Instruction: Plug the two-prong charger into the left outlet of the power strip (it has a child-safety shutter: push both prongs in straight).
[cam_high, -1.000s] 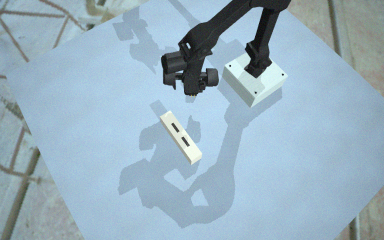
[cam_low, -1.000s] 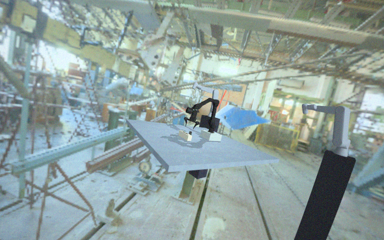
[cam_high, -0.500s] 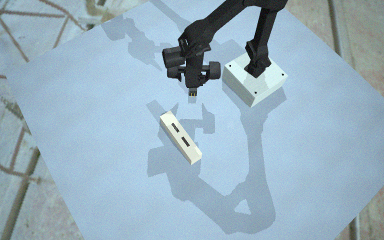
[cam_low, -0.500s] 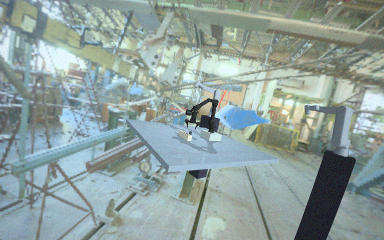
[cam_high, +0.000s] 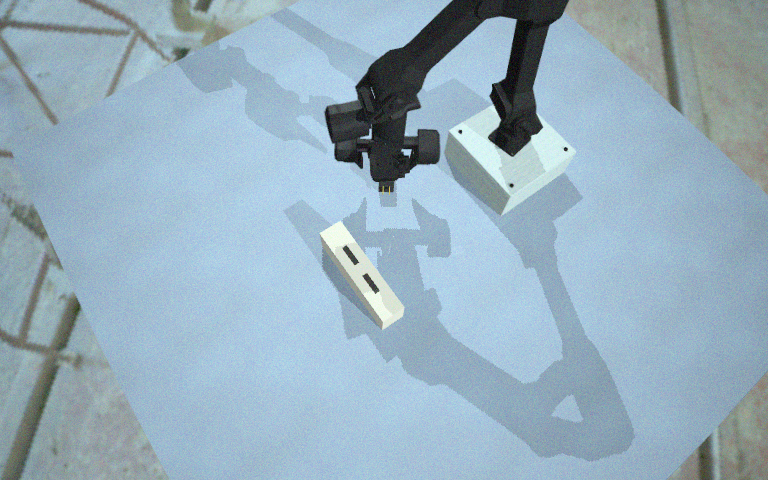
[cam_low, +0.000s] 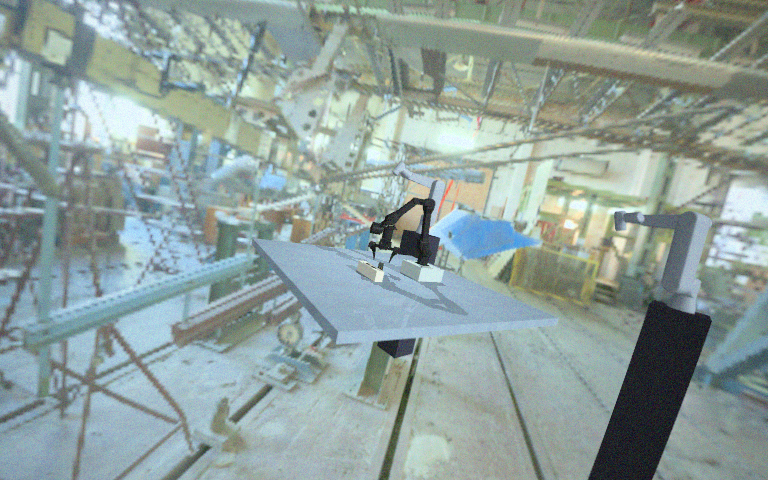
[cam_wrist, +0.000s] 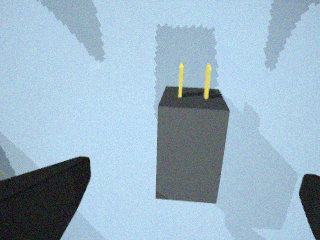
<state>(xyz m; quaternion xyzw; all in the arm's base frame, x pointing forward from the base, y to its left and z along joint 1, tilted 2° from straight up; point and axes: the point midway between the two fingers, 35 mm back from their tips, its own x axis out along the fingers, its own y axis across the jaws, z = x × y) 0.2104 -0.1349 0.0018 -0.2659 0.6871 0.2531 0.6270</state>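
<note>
My gripper tip is now 30 mm above the dark grey charger, 10 mm to the right of it and 10 mm short of it.
</note>
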